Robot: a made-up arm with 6 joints. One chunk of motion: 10 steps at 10 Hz.
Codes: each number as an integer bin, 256 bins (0 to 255) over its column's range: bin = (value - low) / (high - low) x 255, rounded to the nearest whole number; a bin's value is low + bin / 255 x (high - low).
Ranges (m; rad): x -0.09..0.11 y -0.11..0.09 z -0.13..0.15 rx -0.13..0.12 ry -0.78..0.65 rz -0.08..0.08
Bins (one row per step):
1: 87 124 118 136 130 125
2: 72 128 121 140 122 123
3: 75 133 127 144 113 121
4: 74 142 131 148 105 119
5: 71 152 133 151 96 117
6: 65 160 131 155 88 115
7: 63 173 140 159 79 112
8: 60 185 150 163 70 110
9: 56 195 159 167 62 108
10: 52 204 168 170 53 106
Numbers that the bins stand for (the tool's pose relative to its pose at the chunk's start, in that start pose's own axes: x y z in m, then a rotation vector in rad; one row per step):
1: -0.0218 -0.0127 -0.0004 0.0033 -0.0510 -0.0016
2: -0.0335 -0.0096 0.0029 0.0073 -0.0958 -0.0028
3: -0.0312 -0.0057 0.0095 0.0112 -0.1463 -0.0041
4: -0.0320 0.0014 0.0138 0.0151 -0.1912 -0.0053
5: -0.0343 0.0092 0.0160 0.0180 -0.2416 -0.0066
6: -0.0390 0.0155 0.0138 0.0220 -0.2865 -0.0078
7: -0.0406 0.0257 0.0237 0.0259 -0.3370 -0.0097
8: -0.0429 0.0351 0.0347 0.0298 -0.3875 -0.0110
9: -0.0461 0.0429 0.0446 0.0337 -0.4323 -0.0122
10: -0.0492 0.0500 0.0545 0.0367 -0.4828 -0.0135

